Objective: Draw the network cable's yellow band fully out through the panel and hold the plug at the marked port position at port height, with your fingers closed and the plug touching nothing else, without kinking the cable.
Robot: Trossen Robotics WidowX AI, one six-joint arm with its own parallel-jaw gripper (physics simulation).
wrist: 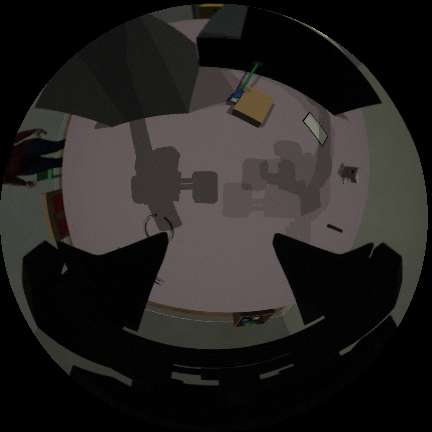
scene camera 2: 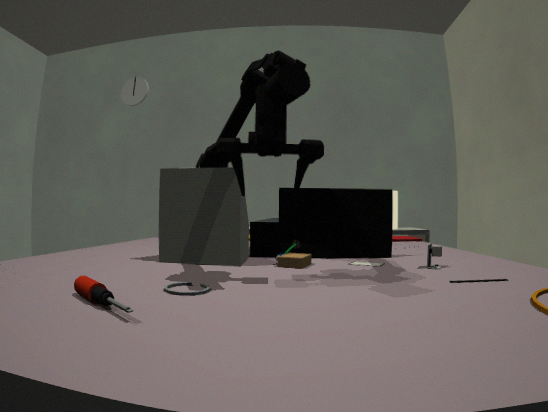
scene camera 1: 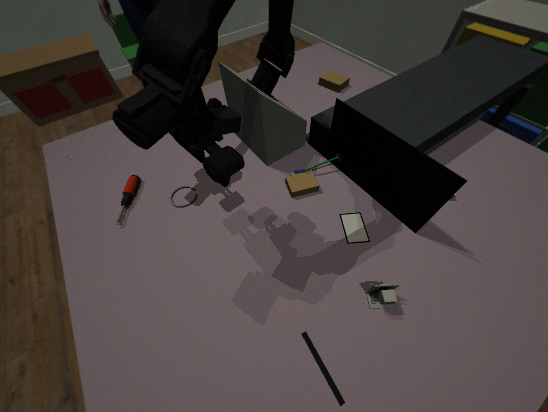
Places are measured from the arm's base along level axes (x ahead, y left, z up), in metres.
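Pixels of known places: gripper, fingertip midpoint: (wrist: 221, 238) (scene camera 2: 269, 196); arm's base, origin of the base link: (scene camera 2: 202, 194) (scene camera 1: 259, 89).
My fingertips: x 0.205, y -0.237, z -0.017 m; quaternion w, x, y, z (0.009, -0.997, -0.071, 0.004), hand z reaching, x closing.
Note:
For each thing: its top centre in the pictures, then the offset to it from my fingertips. "spot": a spot on its surface instead.
- green cable, surface spot: (wrist: 248, 78) (scene camera 2: 289, 249) (scene camera 1: 316, 165) spot: dy +0.282, dx +0.020, dz -0.126 m
- black panel, middle of its top: (scene camera 1: 391, 132) (scene camera 2: 337, 188) dy +0.354, dx +0.151, dz +0.043 m
- tan block, middle of its top: (wrist: 254, 102) (scene camera 2: 295, 255) (scene camera 1: 302, 180) dy +0.217, dx +0.039, dz -0.132 m
- pale dark-edged rectangle, surface spot: (scene camera 1: 354, 228) (wrist: 316, 129) spot: dy +0.246, dx +0.224, dz -0.156 m
- grey ring, middle of its top: (scene camera 2: 186, 287) (wrist: 156, 230) (scene camera 1: 183, 195) dy -0.086, dx -0.123, dz -0.152 m
- red screwdriver, middle of its top: (scene camera 2: 101, 285) (scene camera 1: 123, 196) dy -0.224, dx -0.192, dz -0.128 m
- small bracket, middle of its top: (scene camera 1: 389, 292) (scene camera 2: 435, 244) (wrist: 357, 176) dy +0.170, dx +0.380, dz -0.101 m
- dark strip, middle of its top: (scene camera 2: 479, 280) (scene camera 1: 321, 365) dy -0.007, dx +0.405, dz -0.155 m
The green cable (scene camera 1: 322, 162) (scene camera 2: 291, 248) (wrist: 248, 78) comes out of a hole in the black panel (scene camera 1: 395, 175) (scene camera 2: 335, 225) (wrist: 300, 65) and slopes down. Its blue plug (scene camera 1: 299, 171) (wrist: 238, 94) is low, right beside a tan block (scene camera 1: 302, 184) (scene camera 2: 294, 260) (wrist: 254, 106); whether they touch is unclear. No yellow band shows. My gripper (scene camera 1: 220, 150) (scene camera 2: 270, 191) (wrist: 221, 238) is open and empty, fingers pointing down, high above the table and away from the plug. A pale dark-edged rectangle (scene camera 1: 354, 228) (wrist: 315, 128) lies flat; which object marks the port position is unclear.
A tall grey wall piece (scene camera 1: 267, 125) (scene camera 2: 200, 215) (wrist: 150, 65) stands left of the panel. A grey ring (scene camera 1: 173, 197) (scene camera 2: 187, 293), a red screwdriver (scene camera 1: 131, 186) (scene camera 2: 90, 288), a small bracket (scene camera 1: 374, 297) (wrist: 349, 173) and a dark strip (scene camera 1: 322, 367) (scene camera 2: 478, 281) are on the table.

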